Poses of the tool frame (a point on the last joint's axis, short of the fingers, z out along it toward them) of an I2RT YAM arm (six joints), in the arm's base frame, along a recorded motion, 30 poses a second.
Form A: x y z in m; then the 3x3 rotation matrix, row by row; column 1 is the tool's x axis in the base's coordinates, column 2 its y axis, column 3 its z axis. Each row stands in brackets.
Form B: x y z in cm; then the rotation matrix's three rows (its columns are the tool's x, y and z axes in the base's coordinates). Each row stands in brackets. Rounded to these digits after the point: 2 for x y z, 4 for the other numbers.
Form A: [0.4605 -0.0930 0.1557], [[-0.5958 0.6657 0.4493], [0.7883 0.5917 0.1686], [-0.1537 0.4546 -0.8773]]
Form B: [46.05 -9.30 15.57], [[-0.5958 0.6657 0.4493], [0.7883 0.5917 0.1686], [-0.1537 0.4546 -0.8773]]
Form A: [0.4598 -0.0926 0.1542], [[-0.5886 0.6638 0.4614], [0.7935 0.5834 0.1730], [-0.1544 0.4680 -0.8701]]
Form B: [45.98 -9.26 15.42], [[-0.5886 0.6638 0.4614], [0.7935 0.5834 0.1730], [-0.1544 0.4680 -0.8701]]
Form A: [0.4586 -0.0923 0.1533], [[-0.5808 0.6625 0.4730], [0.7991 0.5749 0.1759], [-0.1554 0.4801 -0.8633]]
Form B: [45.86 -9.23 15.33], [[-0.5808 0.6625 0.4730], [0.7991 0.5749 0.1759], [-0.1554 0.4801 -0.8633]]
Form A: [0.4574 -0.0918 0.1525], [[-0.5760 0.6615 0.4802], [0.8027 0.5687 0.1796], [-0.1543 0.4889 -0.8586]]
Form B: [45.74 -9.18 15.25], [[-0.5760 0.6615 0.4802], [0.8027 0.5687 0.1796], [-0.1543 0.4889 -0.8586]]
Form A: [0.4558 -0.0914 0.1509], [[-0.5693 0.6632 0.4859], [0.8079 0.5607 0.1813], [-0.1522 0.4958 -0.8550]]
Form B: [45.58 -9.14 15.09], [[-0.5693 0.6632 0.4859], [0.8079 0.5607 0.1813], [-0.1522 0.4958 -0.8550]]
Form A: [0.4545 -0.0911 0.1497], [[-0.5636 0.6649 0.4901], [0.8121 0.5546 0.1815], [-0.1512 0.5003 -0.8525]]
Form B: [45.45 -9.11 14.97], [[-0.5636 0.6649 0.4901], [0.8121 0.5546 0.1815], [-0.1512 0.5003 -0.8525]]
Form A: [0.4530 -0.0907 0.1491], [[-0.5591 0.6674 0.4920], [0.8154 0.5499 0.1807], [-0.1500 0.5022 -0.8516]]
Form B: [45.30 -9.07 14.91], [[-0.5591 0.6674 0.4920], [0.8154 0.5499 0.1807], [-0.1500 0.5022 -0.8516]]
